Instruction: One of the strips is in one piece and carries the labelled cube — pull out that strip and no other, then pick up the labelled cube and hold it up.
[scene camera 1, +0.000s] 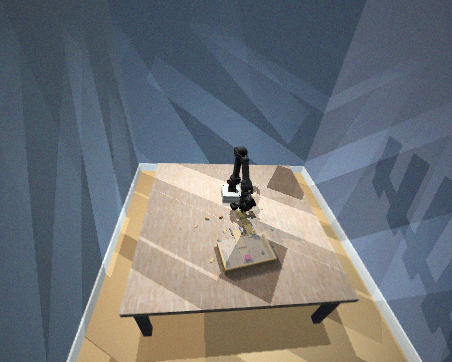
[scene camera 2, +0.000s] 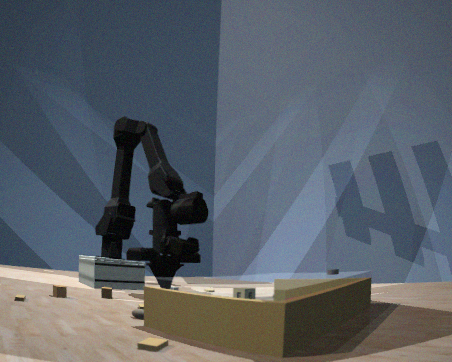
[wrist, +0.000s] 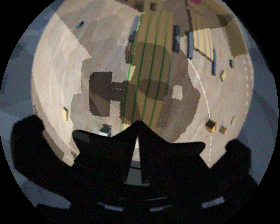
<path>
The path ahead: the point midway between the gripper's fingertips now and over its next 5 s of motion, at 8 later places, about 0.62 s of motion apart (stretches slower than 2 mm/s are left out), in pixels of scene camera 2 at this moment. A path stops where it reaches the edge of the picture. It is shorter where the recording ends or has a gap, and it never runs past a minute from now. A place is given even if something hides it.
My gripper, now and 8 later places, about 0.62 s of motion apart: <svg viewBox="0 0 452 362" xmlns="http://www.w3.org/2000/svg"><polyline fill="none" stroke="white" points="165,293 164,288 175,277 196,276 221,274 241,275 243,288 242,299 225,282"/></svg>
</path>
